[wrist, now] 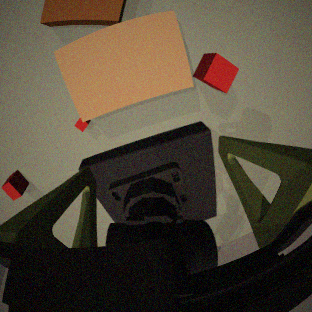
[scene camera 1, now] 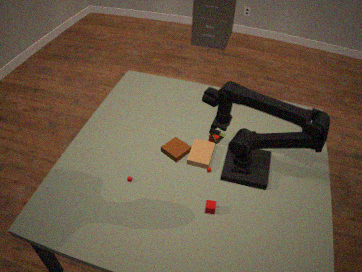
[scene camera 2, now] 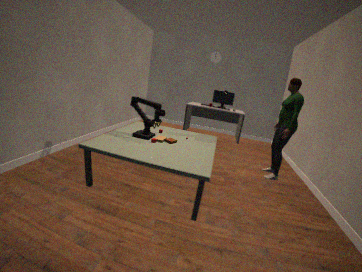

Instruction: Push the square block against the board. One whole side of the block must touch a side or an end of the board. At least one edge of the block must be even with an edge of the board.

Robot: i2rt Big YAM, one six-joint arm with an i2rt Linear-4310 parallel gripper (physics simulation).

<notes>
The gripper is open, holding nothing. Also in view: a tan board. On the table rests a square block.
</notes>
